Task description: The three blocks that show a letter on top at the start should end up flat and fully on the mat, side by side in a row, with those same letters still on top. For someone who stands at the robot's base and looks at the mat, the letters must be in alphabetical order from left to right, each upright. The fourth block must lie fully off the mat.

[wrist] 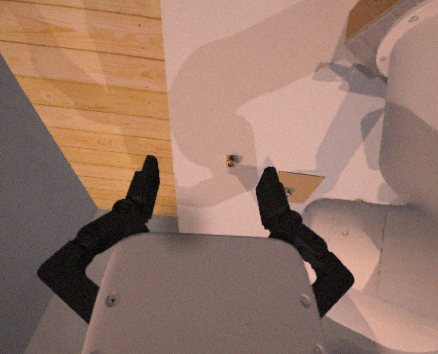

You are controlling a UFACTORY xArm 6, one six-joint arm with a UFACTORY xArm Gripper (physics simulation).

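Frame: origin at the arm's base, x ahead, y left, z up, level; centimetres.
Where they show: gripper, fingertip midpoint: (pixel 211 173).
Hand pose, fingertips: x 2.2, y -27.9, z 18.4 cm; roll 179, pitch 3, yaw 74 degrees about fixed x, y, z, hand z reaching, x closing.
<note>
After its pixels a point has its place.
My gripper (pixel 211 173) @[x 2.2, y -27.9, z 18.4 cm] is open and empty, high above the table, its two black fingers wide apart. A small tan block (pixel 230 161) @[x 25.3, y -28.5, z -7.2 cm] with dark marks lies on the pale table between the fingertips in the picture, far below them; its marks are too small to read surely. The tan mat (pixel 308 184) @[x 39.1, y -5.9, z -9.2 cm] lies to the right, partly hidden by the right finger. A small block with a bluish mark (pixel 288 193) @[x 40.4, y -12.1, z -7.2 cm] shows on the mat beside that finger, partly hidden. A small tan bit (pixel 359 200) @[x 48.1, y 12.0, z -8.6 cm] shows at the arm's edge, perhaps another block. A fourth block cannot be made out.
The pale table top (pixel 200 15) @[x -4.6, y -30.5, z -9.6 cm] meets a wooden plank surface (pixel 115 95) on the left. The robot's own pale arm (pixel 412 100) @[x 2.3, y -7.6, z 9.7 cm] fills the right side and hides what lies beneath. A brown-topped box-like thing (pixel 370 17) @[x -2.5, y -7.5, z -3.6 cm] stands at the top right. Arm shadows cross the table.
</note>
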